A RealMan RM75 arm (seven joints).
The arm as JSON. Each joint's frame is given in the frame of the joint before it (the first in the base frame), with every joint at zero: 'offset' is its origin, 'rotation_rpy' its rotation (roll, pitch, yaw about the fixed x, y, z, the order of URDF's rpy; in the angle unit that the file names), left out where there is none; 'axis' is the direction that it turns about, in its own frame. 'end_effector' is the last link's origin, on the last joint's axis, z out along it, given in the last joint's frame.
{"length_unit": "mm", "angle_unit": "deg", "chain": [
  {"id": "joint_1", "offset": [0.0, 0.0, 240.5], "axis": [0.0, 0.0, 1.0]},
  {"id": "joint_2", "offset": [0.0, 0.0, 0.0], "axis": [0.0, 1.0, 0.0]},
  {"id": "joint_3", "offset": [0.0, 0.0, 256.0], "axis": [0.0, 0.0, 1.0]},
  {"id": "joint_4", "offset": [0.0, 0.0, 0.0], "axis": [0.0, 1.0, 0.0]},
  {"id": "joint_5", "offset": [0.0, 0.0, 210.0], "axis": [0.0, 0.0, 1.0]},
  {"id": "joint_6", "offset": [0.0, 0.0, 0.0], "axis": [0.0, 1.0, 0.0]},
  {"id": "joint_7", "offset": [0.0, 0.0, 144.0], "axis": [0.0, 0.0, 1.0]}
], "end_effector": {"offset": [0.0, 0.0, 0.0]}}
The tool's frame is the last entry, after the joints.
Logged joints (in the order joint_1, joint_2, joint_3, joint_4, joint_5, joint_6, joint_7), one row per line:
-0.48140, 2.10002, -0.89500, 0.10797, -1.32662, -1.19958, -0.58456
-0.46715, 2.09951, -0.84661, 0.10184, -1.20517, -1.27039, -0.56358
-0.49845, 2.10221, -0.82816, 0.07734, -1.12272, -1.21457, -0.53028
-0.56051, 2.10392, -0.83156, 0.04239, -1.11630, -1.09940, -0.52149
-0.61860, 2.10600, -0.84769, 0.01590, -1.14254, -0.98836, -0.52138
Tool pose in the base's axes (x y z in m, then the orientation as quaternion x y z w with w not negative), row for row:
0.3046, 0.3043, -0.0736, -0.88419, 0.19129, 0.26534, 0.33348
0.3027, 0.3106, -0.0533, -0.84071, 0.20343, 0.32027, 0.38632
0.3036, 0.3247, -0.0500, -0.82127, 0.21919, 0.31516, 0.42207
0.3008, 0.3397, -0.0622, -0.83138, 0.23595, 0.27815, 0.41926
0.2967, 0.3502, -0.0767, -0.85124, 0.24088, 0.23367, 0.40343
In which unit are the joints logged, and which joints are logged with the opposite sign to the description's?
The joints are logged in radians. Opposite sign: joint_1, joint_4, joint_7.
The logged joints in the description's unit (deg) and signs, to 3 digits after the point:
27.582, 120.322, -51.280, -6.186, -76.010, -68.731, 33.493
26.766, 120.293, -48.507, -5.835, -69.051, -72.788, 32.291
28.559, 120.448, -47.450, -4.431, -64.327, -69.590, 30.383
32.115, 120.546, -47.645, -2.429, -63.959, -62.991, 29.879
35.443, 120.665, -48.569, -0.911, -65.463, -56.629, 29.873

